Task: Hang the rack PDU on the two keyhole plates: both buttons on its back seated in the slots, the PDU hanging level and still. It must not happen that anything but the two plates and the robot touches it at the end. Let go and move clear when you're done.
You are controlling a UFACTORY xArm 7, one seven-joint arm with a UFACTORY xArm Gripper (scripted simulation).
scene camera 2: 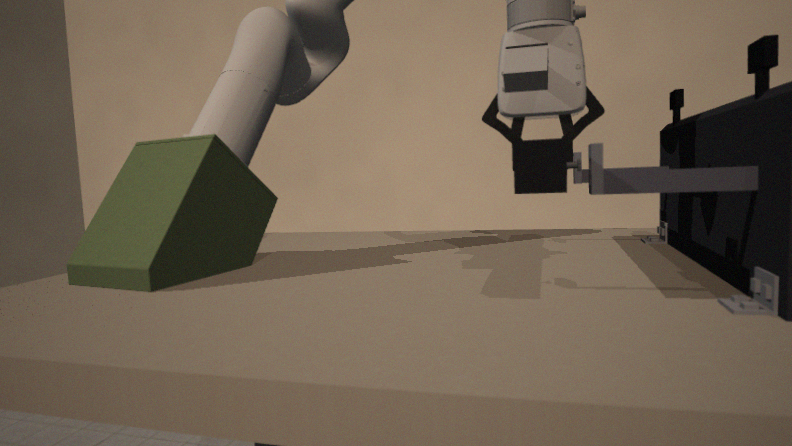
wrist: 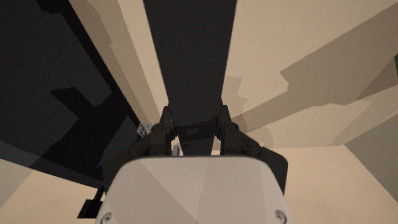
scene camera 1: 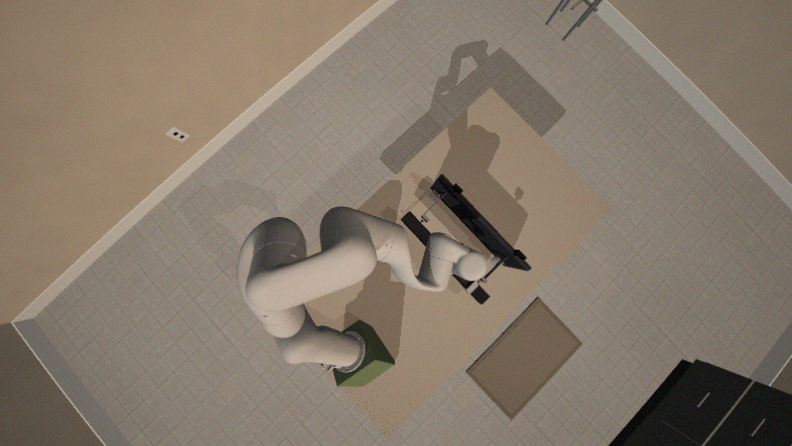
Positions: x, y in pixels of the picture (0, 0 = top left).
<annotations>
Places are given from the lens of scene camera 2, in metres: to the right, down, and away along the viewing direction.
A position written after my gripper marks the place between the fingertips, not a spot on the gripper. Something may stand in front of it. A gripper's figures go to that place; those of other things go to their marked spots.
my gripper (scene camera 2: 542, 176): 0.18, -0.06, 0.62
rack PDU (scene camera 2: 540, 166): 0.12, -0.05, 0.42
black rack frame (scene camera 2: 729, 233): 0.32, 0.01, 0.48
The marked spots on the black rack frame and the rack PDU are 0.22 m apart.
</annotations>
